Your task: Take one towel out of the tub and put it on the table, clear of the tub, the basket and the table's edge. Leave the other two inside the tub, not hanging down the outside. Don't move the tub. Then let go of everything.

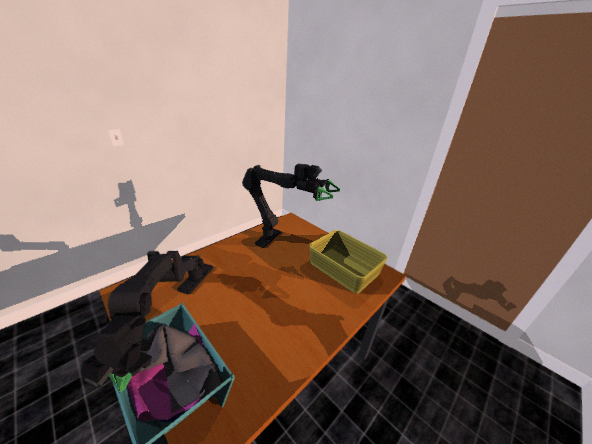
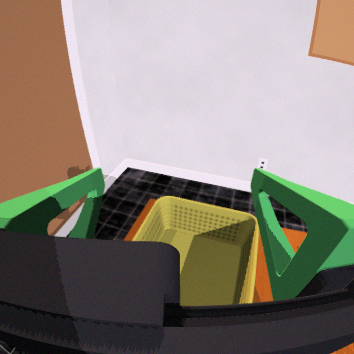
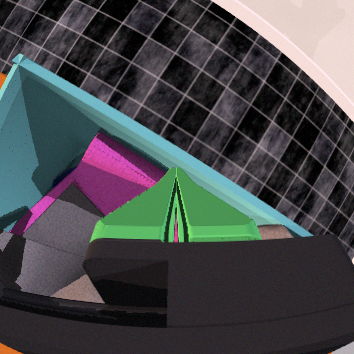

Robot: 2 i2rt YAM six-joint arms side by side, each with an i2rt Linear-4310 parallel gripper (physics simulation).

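Observation:
The teal tub (image 1: 226, 387) (image 3: 125, 123) stands at the table's near left end. Inside lie a magenta towel (image 1: 152, 392) (image 3: 117, 182) and rumpled grey-brown cloth (image 1: 175, 345) (image 3: 65, 225); where the grey-brown towels part is unclear. My right gripper (image 1: 121, 382) (image 3: 175, 175) is shut at the tub's left side, its tips over the magenta towel beside the long wall. A thin magenta strip shows through the slit between the fingers; the cloth does not look gripped. My left gripper (image 1: 335, 193) (image 2: 177, 175) is open and empty, above the yellow basket (image 1: 332, 272) (image 2: 200, 215).
The orange table (image 1: 295, 360) stretches between the tub and the basket, with arm shadows across it. The basket stands near the far right edge. Both arm bases are along the wall side. Dark tiled floor lies beyond the edges and beside the tub's outer long wall.

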